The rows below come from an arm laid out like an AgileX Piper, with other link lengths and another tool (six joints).
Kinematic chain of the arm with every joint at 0, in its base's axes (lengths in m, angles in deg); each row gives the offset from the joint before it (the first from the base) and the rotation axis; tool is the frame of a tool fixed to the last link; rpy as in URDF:
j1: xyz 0 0 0.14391 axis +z
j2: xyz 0 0 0 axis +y
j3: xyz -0.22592 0 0.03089 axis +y
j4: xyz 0.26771 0 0.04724 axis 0.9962 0 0.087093
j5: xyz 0 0 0 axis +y
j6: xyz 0.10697 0 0.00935 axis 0.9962 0 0.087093
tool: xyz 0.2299 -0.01 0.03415 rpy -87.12 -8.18 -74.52
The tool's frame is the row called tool.
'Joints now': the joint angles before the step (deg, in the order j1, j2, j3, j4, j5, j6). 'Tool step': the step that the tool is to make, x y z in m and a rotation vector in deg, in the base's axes. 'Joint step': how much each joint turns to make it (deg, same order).
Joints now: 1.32, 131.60, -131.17, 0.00, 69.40, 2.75
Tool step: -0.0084, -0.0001, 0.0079, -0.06, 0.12, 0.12
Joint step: 0.01, -2.95, 3.05, 0.00, 0.02, -0.12
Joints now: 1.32, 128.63, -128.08, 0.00, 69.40, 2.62
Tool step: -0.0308, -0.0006, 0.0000, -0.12, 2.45, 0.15
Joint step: 0.01, -6.71, 9.22, 0.00, -0.07, -0.16
